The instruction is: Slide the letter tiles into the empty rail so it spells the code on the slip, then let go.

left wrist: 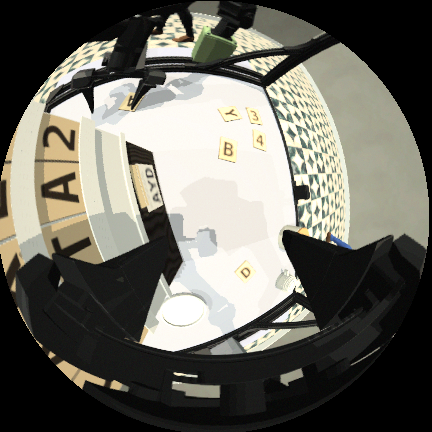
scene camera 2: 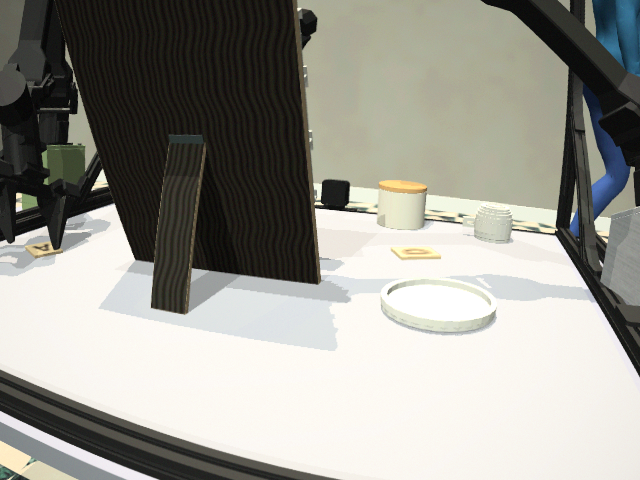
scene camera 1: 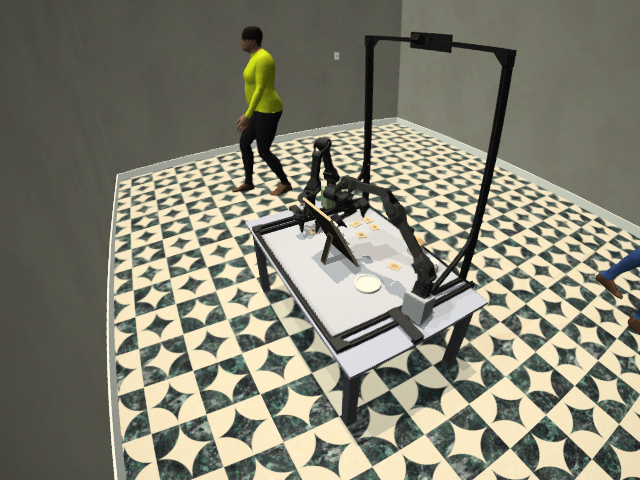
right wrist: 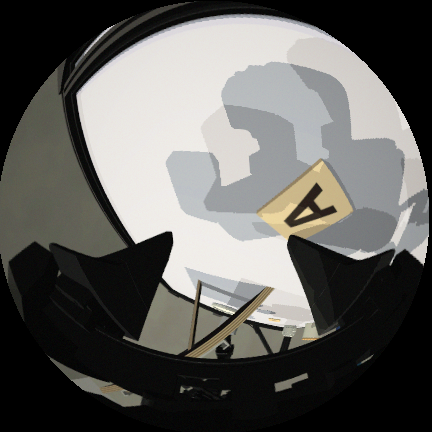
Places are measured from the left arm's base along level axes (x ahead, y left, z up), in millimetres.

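Pixels of known places: left gripper, fingertip midpoint: (left wrist: pixel 226 239) (scene camera 1: pixel 354 222); right gripper, fingertip midpoint: (left wrist: pixel 111 109) (scene camera 2: pixel 35 246) (scene camera 1: pixel 309 232) (right wrist: pixel 232 239); left arm's base, origin of the base link: (scene camera 1: pixel 420 293); right arm's base, origin of the base link: (left wrist: pixel 220 33) (scene camera 2: pixel 51 144).
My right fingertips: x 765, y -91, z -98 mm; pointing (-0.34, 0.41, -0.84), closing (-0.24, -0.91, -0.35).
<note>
Ahead of a thing's pixels: the offset from my right fingertips to its middle.
The A tile {18 mm ahead, 49 mm right, 20 mm down} (scene camera 2: pixel 43 249) (left wrist: pixel 129 101) (right wrist: pixel 310 205) lies flat on the table. My right gripper (scene camera 2: pixel 33 243) (left wrist: pixel 111 110) (right wrist: pixel 232 239) is open just above it, with one fingertip close to the tile's edge. My left gripper (scene camera 1: pixel 353 219) (left wrist: pixel 226 239) is open and empty in front of the leaning board {224 mm back, 115 mm left, 109 mm up} (scene camera 1: pixel 330 227) (scene camera 2: pixel 196 93). The slip {208 mm back, 11 mm right, 14 mm up} (left wrist: pixel 153 187) at the board's base reads AYD. Tiles B {202 mm back, 205 mm right, 19 mm down} (left wrist: pixel 228 149), Y {107 mm back, 268 mm right, 19 mm down} (left wrist: pixel 230 113), 3 (left wrist: pixel 254 116), 4 (left wrist: pixel 259 140) and D {502 mm back, 105 mm right, 19 mm down} (scene camera 2: pixel 415 252) (left wrist: pixel 245 272) lie flat. Upper rails hold tiles, including 2 and A.
A round white plate {490 mm back, 91 mm left, 14 mm down} (scene camera 1: pixel 367 283) (scene camera 2: pixel 438 324) lies beside the board. A jar with an orange lid {508 mm back, 282 mm right, 12 mm up} (scene camera 2: pixel 402 209) and a ribbed white mug {644 mm back, 217 mm right, 6 mm up} (scene camera 2: pixel 492 223) stand by the table's far edge. A green container (scene camera 2: pixel 65 162) (left wrist: pixel 214 47) is near the right arm.
</note>
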